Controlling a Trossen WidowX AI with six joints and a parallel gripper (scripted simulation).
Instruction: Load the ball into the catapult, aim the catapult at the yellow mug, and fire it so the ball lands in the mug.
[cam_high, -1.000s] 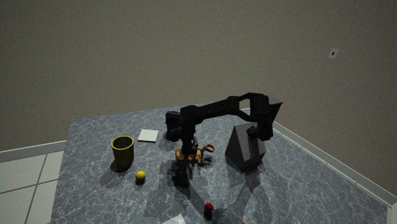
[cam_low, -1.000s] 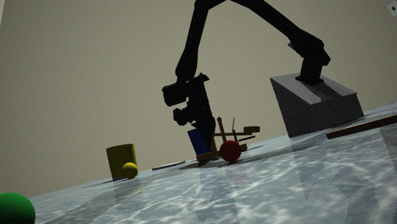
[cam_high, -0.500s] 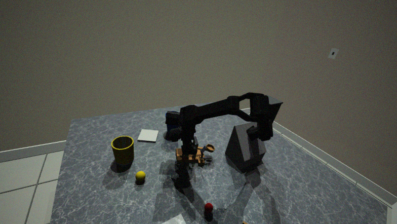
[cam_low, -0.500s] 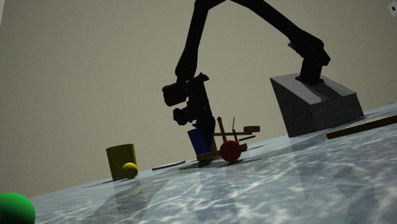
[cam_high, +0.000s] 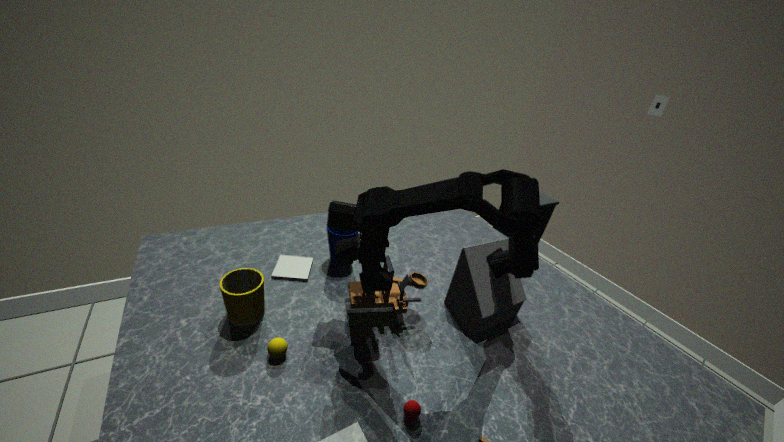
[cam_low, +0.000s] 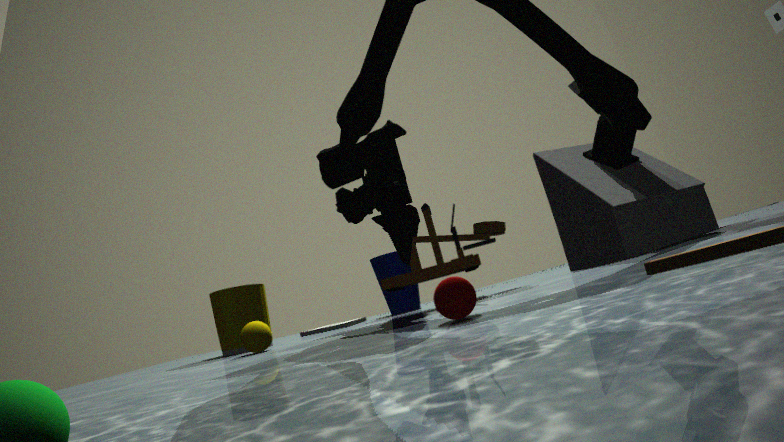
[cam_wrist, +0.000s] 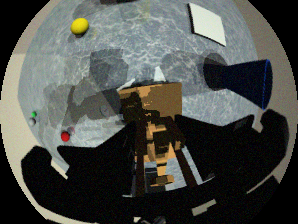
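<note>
Right now my gripper tip is 80 mm short of the red ball, 270 mm to the right of it and 60 mm above it. Also, from my gripper tip: yellow ball: 230 mm ahead, 20 mm to the left, 50 mm below; wooden catapult: 60 mm behind, 50 mm to the left, 20 mm above; blue cup: 50 mm behind, 210 mm to the right, 40 mm below.
</note>
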